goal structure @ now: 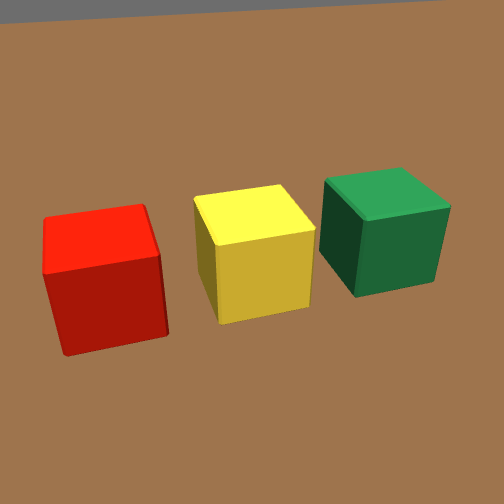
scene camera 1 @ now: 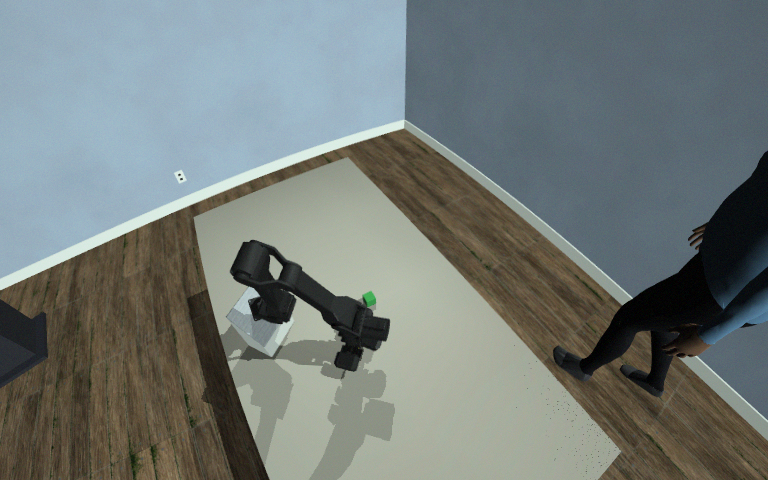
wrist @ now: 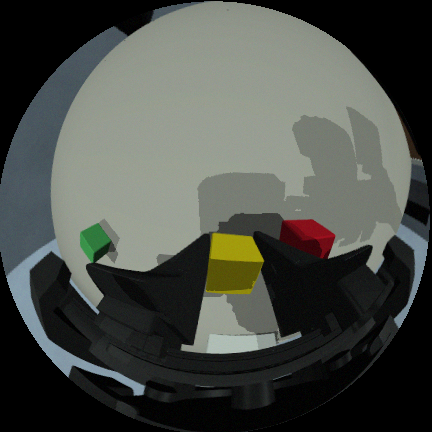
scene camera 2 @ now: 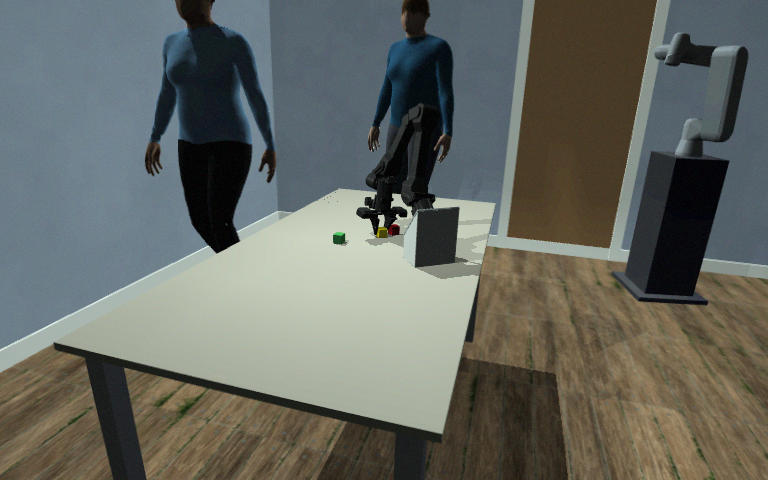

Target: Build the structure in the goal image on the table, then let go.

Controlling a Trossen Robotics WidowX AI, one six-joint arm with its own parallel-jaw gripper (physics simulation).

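Places are measured from the arm's base along level axes (x ahead, y left, z up), in centimetres.
Pixels of known places: gripper, between the fingertips: (scene camera 1: 358, 347) (wrist: 231, 237) (scene camera 2: 379, 234); arm's base, origin of its link: (scene camera 1: 260, 307) (scene camera 2: 426, 219).
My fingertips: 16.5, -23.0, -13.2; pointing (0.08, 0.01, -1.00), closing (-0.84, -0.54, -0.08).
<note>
For each thing: its middle in the pictures, then the offset to it from my fingertips, as dx, dy, dz. Level surfaces: height alone.
- yellow cube, middle of its body: (wrist: 230, 263) (scene camera 2: 381, 232) -0.8, +1.3, +1.3
- red cube, middle of its body: (wrist: 303, 246) (scene camera 2: 393, 229) -5.0, -2.8, +1.2
- green cube, middle of its body: (wrist: 94, 242) (scene camera 1: 369, 299) (scene camera 2: 339, 238) +13.5, +10.2, +1.2
- long table, height of its surface: dz -0.4
My gripper (scene camera 2: 382, 228) (wrist: 231, 237) is shut on a yellow cube (scene camera 2: 382, 232) (wrist: 233, 264) and holds it low over the table. A red cube (scene camera 2: 394, 229) (wrist: 306, 237) sits close beside it, on the right in the wrist view, partly hidden behind the right finger. The red and yellow cubes do not show in scene camera 1, where the arm covers that spot. A green cube (scene camera 1: 369, 298) (scene camera 2: 338, 237) (wrist: 95, 242) stands apart on the table, on the left in the wrist view.
The arm's base stands by a pale block (scene camera 1: 271, 340) (scene camera 2: 436, 236) on the long table (scene camera 1: 453, 384) (scene camera 2: 271, 316). A person (scene camera 1: 679, 294) (scene camera 2: 209, 96) stands beyond the table's long edge. A second person (scene camera 2: 416, 79) stands behind the arm. Another robot arm (scene camera 2: 727, 93) stands on a dark pedestal.
</note>
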